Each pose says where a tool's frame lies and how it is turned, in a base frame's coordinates. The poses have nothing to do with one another.
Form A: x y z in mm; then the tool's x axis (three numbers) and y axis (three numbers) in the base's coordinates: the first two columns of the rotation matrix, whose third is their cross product.
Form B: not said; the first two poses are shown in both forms.
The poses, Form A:
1: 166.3 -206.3 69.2 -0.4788 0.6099 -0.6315 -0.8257 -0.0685 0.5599
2: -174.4 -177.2 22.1 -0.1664 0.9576 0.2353 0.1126 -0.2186 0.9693
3: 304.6 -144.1 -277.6 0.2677 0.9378 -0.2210 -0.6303 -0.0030 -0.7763
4: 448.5 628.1 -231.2 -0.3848 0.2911 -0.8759 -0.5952 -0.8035 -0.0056
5: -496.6 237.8 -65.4 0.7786 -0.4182 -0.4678 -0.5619 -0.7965 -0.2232
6: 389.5 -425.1 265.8 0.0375 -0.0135 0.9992 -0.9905 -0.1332 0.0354
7: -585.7 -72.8 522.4 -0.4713 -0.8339 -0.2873 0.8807 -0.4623 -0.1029
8: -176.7 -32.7 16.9 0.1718 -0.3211 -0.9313 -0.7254 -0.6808 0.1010
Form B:
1:
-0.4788 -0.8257 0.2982 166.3
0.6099 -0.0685 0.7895 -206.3
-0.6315 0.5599 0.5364 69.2
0 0 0 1

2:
-0.1664 0.1126 0.9796 -174.4
0.9576 -0.2186 0.1878 -177.2
0.2353 0.9693 -0.0715 22.1
0 0 0 1

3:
0.2677 -0.6303 -0.7287 304.6
0.9378 -0.0030 0.3471 -144.1
-0.2210 -0.7763 0.5903 -277.6
0 0 0 1

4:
-0.3848 -0.5952 -0.7054 448.5
0.2911 -0.8035 0.5192 628.1
-0.8759 -0.0056 0.4824 -231.2
0 0 0 1

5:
0.7786 -0.5619 -0.2793 -496.6
-0.4182 -0.7965 0.4366 237.8
-0.4678 -0.2232 -0.8551 -65.4
0 0 0 1

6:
0.0375 -0.9905 0.1326 389.5
-0.0135 -0.1332 -0.9910 -425.1
0.9992 0.0354 -0.0184 265.8
0 0 0 1

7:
-0.4713 0.8807 -0.0470 -585.7
-0.8339 -0.4623 -0.3015 -72.8
-0.2873 -0.1029 0.9523 522.4
0 0 0 1

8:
0.1718 -0.7254 -0.6665 -176.7
-0.3211 -0.6808 0.6582 -32.7
-0.9313 0.1010 -0.3499 16.9
0 0 0 1

